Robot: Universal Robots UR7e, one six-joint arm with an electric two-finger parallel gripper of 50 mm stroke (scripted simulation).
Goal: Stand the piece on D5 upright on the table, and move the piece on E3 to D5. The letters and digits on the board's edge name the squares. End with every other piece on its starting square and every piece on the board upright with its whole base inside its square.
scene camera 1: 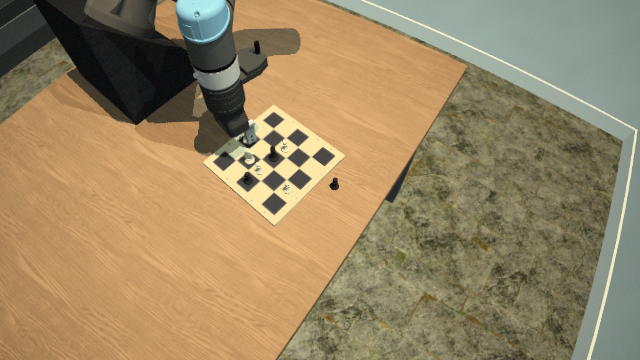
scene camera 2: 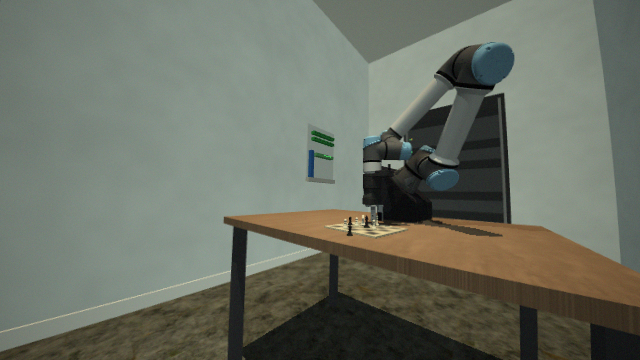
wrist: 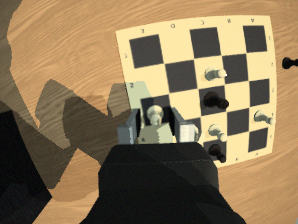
Labels:
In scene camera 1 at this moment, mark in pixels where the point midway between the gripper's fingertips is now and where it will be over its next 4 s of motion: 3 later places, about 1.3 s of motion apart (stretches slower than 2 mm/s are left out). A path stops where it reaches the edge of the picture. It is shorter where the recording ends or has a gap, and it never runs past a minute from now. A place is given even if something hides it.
My gripper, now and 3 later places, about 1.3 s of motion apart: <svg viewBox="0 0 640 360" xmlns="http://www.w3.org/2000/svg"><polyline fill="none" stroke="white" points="246,135 241,114 228,128 229,153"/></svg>

